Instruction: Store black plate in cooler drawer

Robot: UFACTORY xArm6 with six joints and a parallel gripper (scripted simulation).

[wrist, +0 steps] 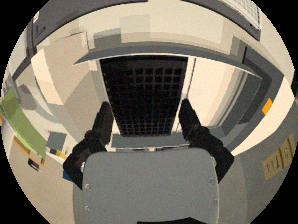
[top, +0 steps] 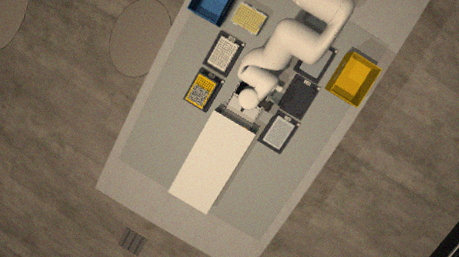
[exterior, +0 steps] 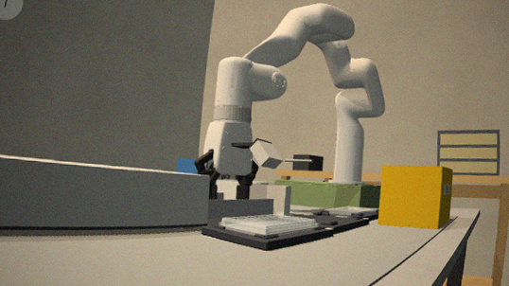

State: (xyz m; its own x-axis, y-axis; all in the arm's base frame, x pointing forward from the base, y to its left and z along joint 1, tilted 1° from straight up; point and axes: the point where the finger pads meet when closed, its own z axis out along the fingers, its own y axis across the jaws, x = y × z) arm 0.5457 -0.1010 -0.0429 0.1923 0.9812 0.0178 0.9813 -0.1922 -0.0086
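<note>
Right now the black plate is 1 cm below my hand. The rest, counted from my hand: yellow bin (19 cm behind, 37 cm to the left); then yellow tip box (6 cm ahead, 21 cm to the right, 2 cm above); then drawer (3 cm ahead, 1 cm to the right, 1 cm below).
</note>
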